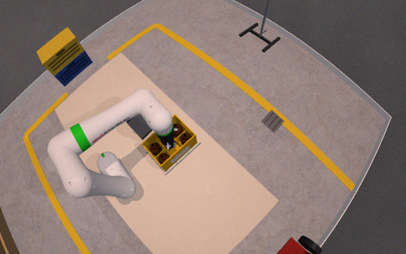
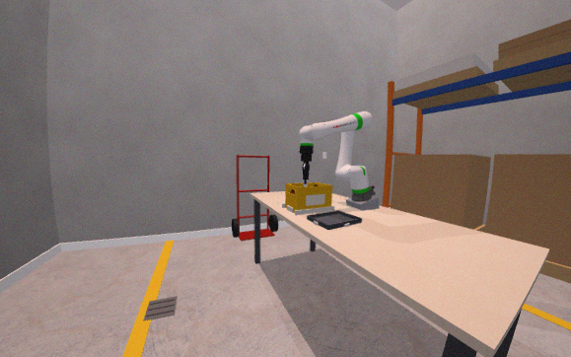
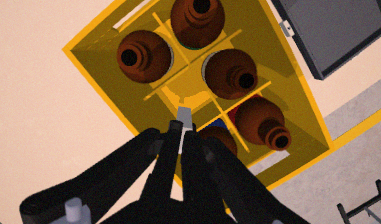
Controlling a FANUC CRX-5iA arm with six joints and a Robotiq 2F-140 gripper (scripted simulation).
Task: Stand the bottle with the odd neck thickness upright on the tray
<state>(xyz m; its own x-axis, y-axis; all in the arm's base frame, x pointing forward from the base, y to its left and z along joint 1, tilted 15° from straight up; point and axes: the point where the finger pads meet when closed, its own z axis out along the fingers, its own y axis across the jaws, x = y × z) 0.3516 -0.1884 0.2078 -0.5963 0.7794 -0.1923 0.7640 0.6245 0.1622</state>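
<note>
Right now my hand is 1 cm short of the yellow crate, 4 cm to the right of it and 9 cm above it. From my hand the other things lie so: dark tray (4 cm ahead, 33 cm to the left, 16 cm below); brown bottle (1 cm ahead, 8 cm to the left, 8 cm below).
</note>
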